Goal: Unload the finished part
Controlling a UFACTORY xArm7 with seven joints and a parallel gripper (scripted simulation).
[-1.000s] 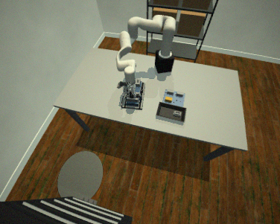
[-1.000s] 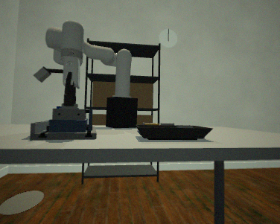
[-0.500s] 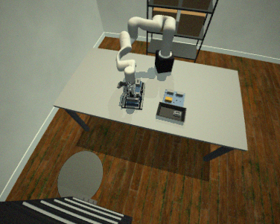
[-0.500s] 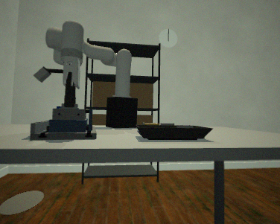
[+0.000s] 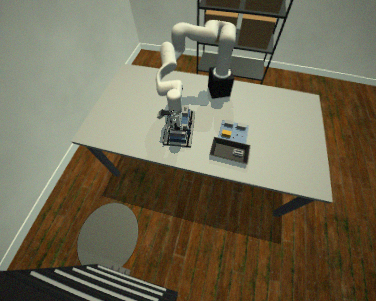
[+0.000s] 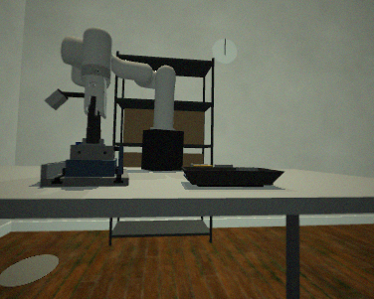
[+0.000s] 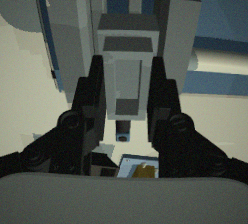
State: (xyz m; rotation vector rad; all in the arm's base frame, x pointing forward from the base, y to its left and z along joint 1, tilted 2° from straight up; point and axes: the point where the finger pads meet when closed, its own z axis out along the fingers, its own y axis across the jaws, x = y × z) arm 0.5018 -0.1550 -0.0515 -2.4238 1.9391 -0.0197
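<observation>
My hand is 80 mm above the vise, 70 mm past it and 10 mm to the left of it. Round my hand: blue plate (350 mm to the left, 140 mm behind, 120 mm below); yellow block (310 mm to the left, 100 mm below, 100 mm behind).
</observation>
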